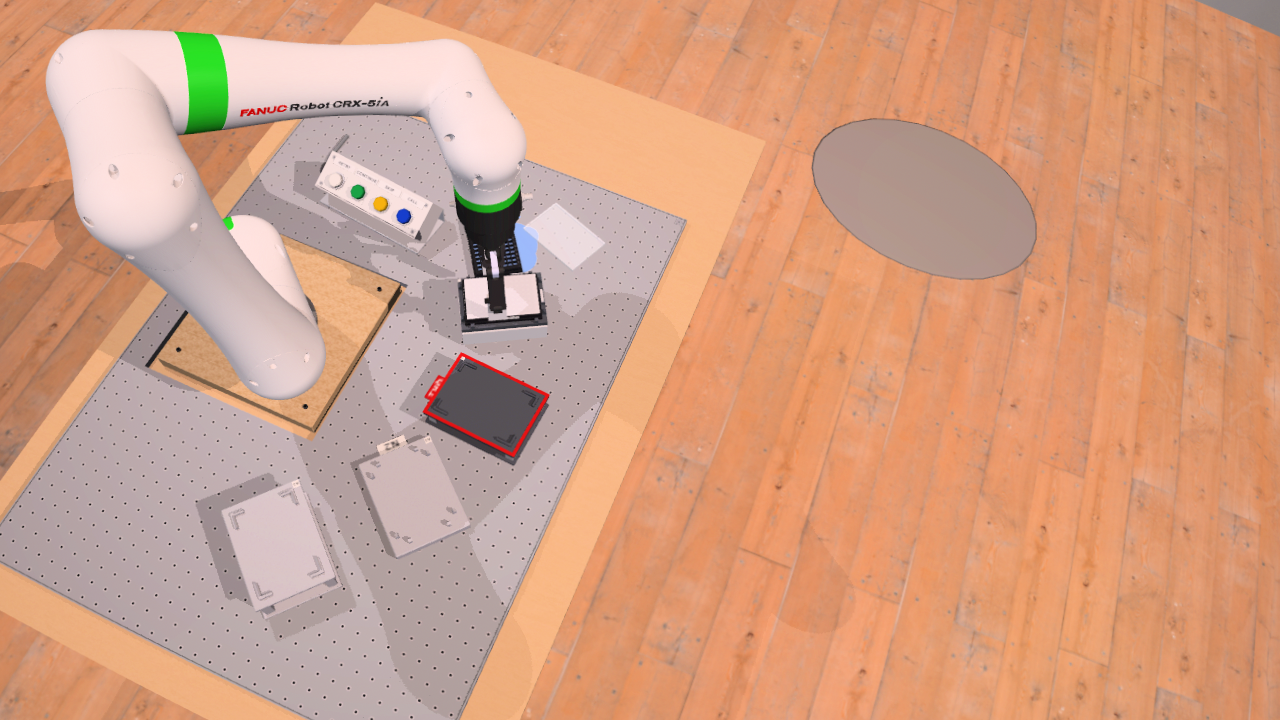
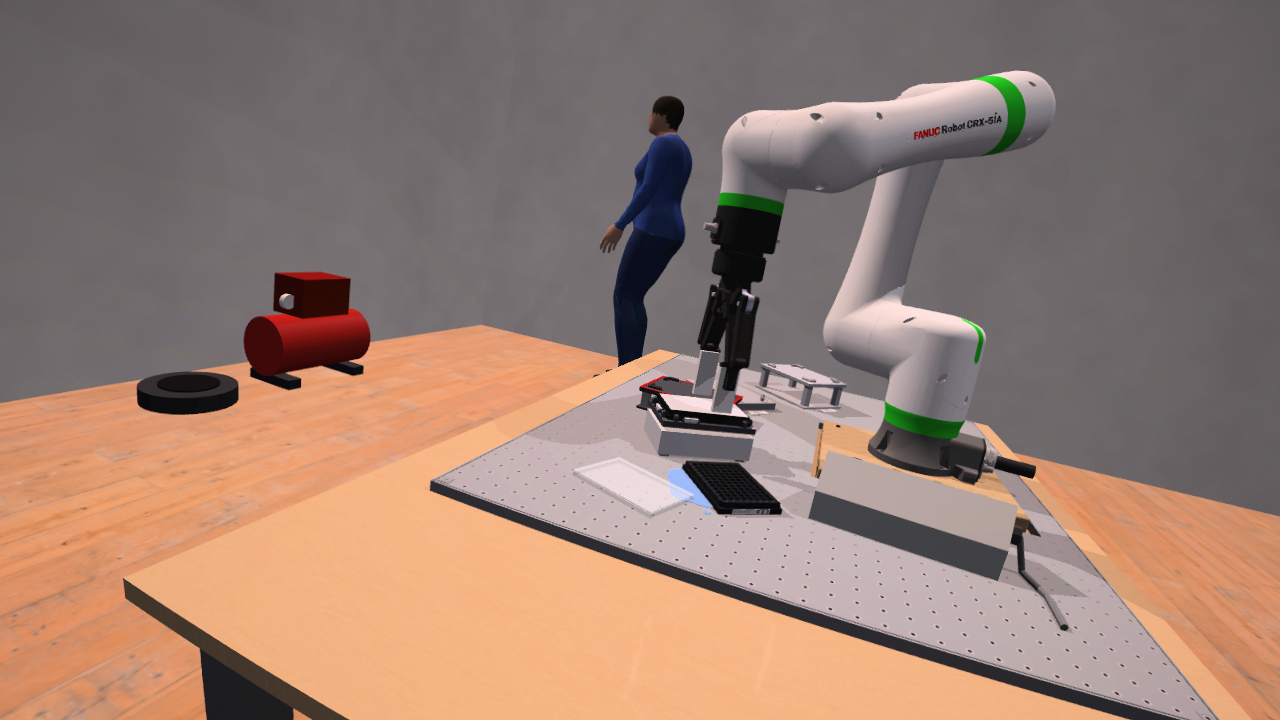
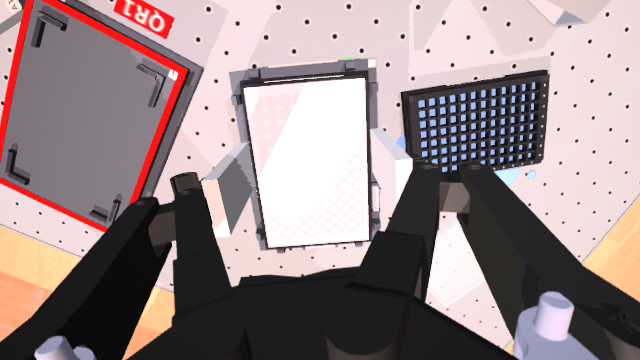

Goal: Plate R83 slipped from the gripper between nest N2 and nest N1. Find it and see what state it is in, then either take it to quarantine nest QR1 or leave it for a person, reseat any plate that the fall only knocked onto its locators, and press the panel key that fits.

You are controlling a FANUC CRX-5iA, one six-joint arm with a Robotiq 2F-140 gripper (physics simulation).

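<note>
A black plate without a lid lies on the breadboard, with blue showing in its wells. A blue puddle touches it, and a clear lid lies beside that. A white-topped plate sits slightly tilted on a grey nest. My gripper is open, its pads either side of this plate, apart from it. Red-framed QR1 is empty. The key panel has white, green, yellow and blue keys.
Two empty nests, one low and one raised, stand beyond QR1. A person in blue stands behind the table. A red compressor and a dark round object are on the floor.
</note>
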